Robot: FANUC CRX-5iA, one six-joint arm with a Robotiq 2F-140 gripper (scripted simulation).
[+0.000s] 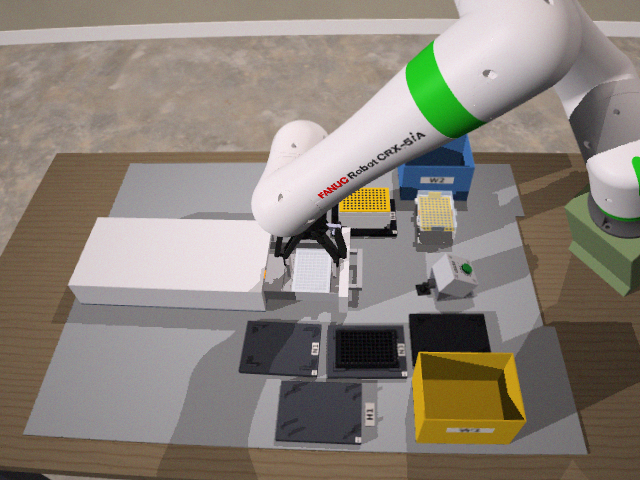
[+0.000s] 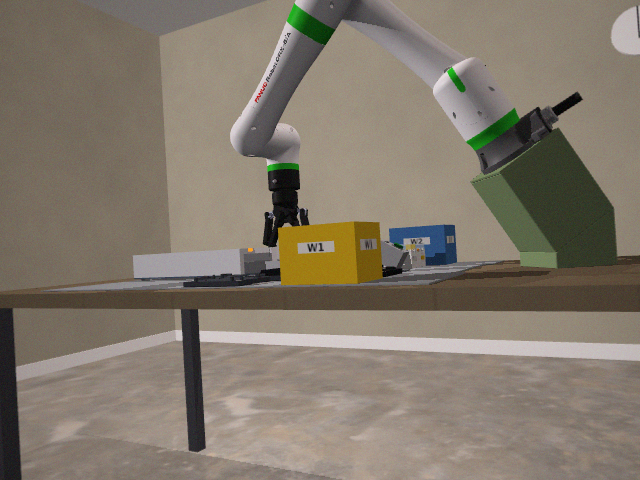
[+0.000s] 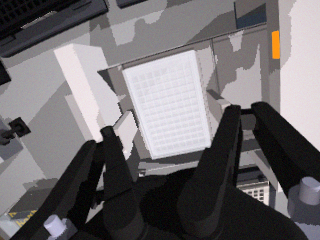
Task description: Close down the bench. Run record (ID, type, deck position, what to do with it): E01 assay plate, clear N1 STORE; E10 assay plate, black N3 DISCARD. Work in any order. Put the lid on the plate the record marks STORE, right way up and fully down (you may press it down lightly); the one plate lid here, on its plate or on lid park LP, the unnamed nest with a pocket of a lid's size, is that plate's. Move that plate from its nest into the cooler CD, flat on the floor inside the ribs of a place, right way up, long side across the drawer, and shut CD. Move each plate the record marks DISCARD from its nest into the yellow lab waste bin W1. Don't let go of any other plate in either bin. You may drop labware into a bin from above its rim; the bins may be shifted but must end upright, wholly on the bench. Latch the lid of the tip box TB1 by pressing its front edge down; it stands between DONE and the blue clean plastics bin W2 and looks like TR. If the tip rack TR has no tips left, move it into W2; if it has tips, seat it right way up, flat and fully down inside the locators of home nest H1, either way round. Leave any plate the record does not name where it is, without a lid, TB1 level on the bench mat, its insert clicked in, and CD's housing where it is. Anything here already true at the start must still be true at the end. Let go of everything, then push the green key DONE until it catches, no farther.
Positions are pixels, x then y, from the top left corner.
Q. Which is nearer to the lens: the yellow bin W1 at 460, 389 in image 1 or the blue bin W2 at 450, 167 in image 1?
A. The yellow bin W1.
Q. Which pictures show the white cooler CD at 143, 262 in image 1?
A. Image 1, image 2 and image 3: all of them.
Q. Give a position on a home nest H1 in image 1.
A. At 317, 412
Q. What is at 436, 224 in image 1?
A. A tip box TB1.
